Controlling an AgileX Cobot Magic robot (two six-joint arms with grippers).
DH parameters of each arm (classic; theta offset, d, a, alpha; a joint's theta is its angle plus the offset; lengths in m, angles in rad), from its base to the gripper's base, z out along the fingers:
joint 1: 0 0.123 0 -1.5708
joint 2: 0.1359 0 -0.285 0
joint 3: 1.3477 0 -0.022 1.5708
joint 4: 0 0.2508 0 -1.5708
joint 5: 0 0 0.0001 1.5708
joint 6: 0 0.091 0 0
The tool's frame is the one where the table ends.
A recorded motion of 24 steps. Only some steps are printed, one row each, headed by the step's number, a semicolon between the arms.
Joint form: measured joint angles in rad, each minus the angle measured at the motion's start. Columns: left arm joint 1, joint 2, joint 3, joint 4, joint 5, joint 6; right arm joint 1, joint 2, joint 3, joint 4, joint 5, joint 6.
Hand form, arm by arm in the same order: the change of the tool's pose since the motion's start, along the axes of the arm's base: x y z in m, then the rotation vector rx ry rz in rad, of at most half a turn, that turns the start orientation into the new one. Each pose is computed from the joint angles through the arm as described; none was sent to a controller.
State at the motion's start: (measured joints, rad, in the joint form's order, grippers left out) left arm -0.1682 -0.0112 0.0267 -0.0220 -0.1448 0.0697; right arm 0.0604 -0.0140 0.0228 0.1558 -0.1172 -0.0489
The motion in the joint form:
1: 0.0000 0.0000 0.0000 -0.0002 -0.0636 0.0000; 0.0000 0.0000 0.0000 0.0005 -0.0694 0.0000
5: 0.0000 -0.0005 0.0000 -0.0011 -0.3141 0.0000; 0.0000 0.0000 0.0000 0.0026 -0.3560 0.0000
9: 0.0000 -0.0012 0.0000 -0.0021 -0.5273 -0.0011; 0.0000 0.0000 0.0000 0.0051 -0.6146 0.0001
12: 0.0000 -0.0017 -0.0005 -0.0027 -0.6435 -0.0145; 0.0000 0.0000 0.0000 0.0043 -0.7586 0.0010
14: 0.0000 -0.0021 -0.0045 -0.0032 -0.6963 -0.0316; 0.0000 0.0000 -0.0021 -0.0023 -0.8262 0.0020
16: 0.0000 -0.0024 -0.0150 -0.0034 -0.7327 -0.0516; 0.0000 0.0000 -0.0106 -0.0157 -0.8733 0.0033
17: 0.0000 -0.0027 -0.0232 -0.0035 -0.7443 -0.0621; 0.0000 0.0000 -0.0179 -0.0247 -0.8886 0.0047
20: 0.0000 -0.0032 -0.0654 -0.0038 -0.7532 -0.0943; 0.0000 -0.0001 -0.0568 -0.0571 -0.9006 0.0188
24: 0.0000 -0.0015 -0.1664 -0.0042 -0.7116 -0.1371; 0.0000 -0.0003 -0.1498 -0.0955 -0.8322 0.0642
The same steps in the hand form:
1: -0.0014 0.0004 0.0056 -0.0109 -0.0626 0.0014; -0.0014 -0.0011 0.0061 0.0055 -0.0684 -0.0107
5: -0.0102 0.0024 0.0265 -0.0542 -0.3098 0.0070; -0.0114 -0.0056 0.0296 0.0281 -0.3506 -0.0553
9: -0.0215 0.0047 0.0421 -0.0923 -0.5203 0.0115; -0.0259 -0.0097 0.0476 0.0492 -0.6051 -0.0962
12: -0.0291 0.0063 0.0496 -0.1242 -0.6338 0.0072; -0.0359 -0.0117 0.0558 0.0595 -0.7470 -0.1181
14: -0.0333 0.0071 0.0539 -0.1487 -0.6878 -0.0012; -0.0412 -0.0121 0.0599 0.0590 -0.8165 -0.1259
16: -0.0371 0.0078 0.0590 -0.1734 -0.7316 -0.0124; -0.0460 -0.0118 0.0646 0.0517 -0.8731 -0.1276
17: -0.0390 0.0082 0.0620 -0.1855 -0.7500 -0.0187; -0.0482 -0.0113 0.0675 0.0462 -0.8966 -0.1258
20: -0.0451 0.0092 0.0749 -0.2205 -0.7965 -0.0393; -0.0545 -0.0093 0.0793 0.0319 -0.9513 -0.1077
24: -0.0564 0.0111 0.1020 -0.2645 -0.8472 -0.0699; -0.0631 -0.0066 0.1030 0.0349 -0.9803 -0.0614

